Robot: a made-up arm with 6 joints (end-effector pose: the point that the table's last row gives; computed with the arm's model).
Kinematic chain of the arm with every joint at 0, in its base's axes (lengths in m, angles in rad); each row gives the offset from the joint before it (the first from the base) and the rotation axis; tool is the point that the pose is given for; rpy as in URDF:
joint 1: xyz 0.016 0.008 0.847 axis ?
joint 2: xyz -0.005 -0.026 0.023 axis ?
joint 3: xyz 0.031 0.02 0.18 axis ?
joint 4: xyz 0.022 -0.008 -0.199 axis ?
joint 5: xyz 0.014 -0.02 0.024 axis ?
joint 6: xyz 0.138 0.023 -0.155 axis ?
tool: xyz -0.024 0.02 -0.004 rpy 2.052 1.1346 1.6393
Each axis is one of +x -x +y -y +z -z.
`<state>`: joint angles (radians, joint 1 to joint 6).
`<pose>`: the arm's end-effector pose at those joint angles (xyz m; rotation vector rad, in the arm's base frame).
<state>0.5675 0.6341 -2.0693 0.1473 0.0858 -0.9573</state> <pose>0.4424 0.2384 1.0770 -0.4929 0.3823 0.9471</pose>
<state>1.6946 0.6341 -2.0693 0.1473 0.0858 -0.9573</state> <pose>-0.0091 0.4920 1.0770 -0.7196 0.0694 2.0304</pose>
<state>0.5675 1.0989 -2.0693 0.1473 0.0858 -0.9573</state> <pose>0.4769 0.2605 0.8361 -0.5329 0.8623 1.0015</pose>
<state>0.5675 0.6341 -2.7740 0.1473 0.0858 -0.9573</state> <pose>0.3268 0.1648 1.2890 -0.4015 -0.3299 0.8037</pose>
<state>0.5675 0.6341 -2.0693 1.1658 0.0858 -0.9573</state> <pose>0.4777 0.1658 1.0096 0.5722 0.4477 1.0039</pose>
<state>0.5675 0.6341 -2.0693 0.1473 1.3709 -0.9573</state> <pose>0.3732 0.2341 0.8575 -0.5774 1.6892 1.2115</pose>
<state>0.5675 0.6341 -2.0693 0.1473 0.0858 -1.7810</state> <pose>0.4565 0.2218 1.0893 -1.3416 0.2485 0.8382</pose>
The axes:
joint 1: +z
joint 2: +y
joint 3: +y
joint 4: -z
joint 5: +y
joint 6: -z

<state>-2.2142 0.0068 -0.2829 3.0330 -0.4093 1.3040</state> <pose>0.0113 0.1161 0.7473 0.9805 1.5215 -0.0654</pose>
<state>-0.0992 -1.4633 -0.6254 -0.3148 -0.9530 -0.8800</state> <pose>-0.1114 0.0680 1.1989 -0.9814 -1.0641 -0.1243</pose>
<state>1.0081 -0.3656 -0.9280 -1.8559 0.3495 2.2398</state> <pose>0.1059 0.3315 0.9252 0.6610 0.4599 1.0163</pose>
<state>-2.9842 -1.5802 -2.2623 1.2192 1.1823 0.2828</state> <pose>0.4465 -0.0028 1.1521 -0.3339 -0.1196 -1.0509</pose>
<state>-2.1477 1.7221 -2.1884 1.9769 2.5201 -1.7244</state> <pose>-0.0057 -0.3162 0.7396 0.5337 -0.9554 0.6389</pose>
